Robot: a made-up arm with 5 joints.
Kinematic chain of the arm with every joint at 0, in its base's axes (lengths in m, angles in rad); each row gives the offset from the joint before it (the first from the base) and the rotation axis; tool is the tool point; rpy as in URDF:
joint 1: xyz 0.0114 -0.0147 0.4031 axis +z
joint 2: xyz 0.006 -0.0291 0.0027 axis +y
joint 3: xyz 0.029 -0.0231 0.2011 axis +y
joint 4: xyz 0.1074 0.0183 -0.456 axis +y
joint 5: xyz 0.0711 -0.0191 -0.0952 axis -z
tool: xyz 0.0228 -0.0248 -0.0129 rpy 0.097 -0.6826 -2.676
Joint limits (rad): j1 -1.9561..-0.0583 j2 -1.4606..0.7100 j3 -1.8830..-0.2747 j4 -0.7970..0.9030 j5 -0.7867..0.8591
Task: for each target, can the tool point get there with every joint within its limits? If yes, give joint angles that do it. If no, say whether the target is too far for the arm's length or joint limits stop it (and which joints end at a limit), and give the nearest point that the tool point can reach.
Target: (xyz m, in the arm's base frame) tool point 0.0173 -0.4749 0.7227
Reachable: yes | joints -1.3940 -0.9037 -0.6807 0.3450 -0.1111
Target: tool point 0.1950 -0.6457 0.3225
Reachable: yes | joints -1.1588 0.3753 -1.3037 0.5745 0.3741
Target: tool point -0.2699 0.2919 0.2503
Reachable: no: joint limits stop it (at a limit: joint 1, joint 2, joint 3, joint 4, joint 5) | nearest point -0.0591 0.0415 -0.0097 | short by 0.418 m
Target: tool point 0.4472 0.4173 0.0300
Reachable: no: joint limits stop it (at a limit: joint 1, joint 5) | nearest point 0.4174 -0.0929 0.0300 | short by 0.511 m
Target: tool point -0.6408 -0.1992 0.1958
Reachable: no: joint limits stop it (at a limit: joint 1) | nearest point -0.2253 -0.3677 0.1958 | short by 0.448 m
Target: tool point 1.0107 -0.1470 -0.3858
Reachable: no: too far | nearest point 0.5841 -0.1027 0.0826 | short by 0.635 m
